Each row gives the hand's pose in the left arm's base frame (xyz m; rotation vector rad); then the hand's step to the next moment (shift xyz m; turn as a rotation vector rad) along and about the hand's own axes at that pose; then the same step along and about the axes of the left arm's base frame.
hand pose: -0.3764 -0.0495 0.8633 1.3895 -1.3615 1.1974
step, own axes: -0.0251 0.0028 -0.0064 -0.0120 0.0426 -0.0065
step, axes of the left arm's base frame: -0.0022 0.0112 -0.0234 -0.0424 0.0059 -0.0129
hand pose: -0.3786 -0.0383 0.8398 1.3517 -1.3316 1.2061
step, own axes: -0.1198 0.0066 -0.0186 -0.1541 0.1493 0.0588
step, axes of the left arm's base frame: -0.0031 0.0373 -0.1155 -0.1392 -0.0415 -0.1685
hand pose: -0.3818 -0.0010 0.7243 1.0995 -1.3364 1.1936
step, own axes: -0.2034 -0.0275 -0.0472 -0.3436 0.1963 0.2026
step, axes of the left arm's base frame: 0.0512 0.0465 -0.1989 -0.1823 -0.1775 -0.3646
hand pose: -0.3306 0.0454 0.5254 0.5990 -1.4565 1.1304
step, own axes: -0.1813 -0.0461 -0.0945 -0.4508 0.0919 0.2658
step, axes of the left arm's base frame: 0.1244 0.0233 -0.1671 -0.0967 -0.3005 -0.4274
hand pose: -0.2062 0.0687 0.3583 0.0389 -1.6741 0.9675
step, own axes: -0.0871 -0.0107 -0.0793 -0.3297 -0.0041 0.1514
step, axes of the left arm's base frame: 0.0992 0.0023 -0.0643 -0.0015 -0.2408 -0.2714
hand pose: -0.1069 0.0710 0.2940 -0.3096 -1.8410 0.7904
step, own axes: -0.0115 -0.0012 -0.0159 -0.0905 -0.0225 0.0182
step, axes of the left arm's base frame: 0.0192 -0.0013 -0.0041 0.0238 -0.0734 -0.0555
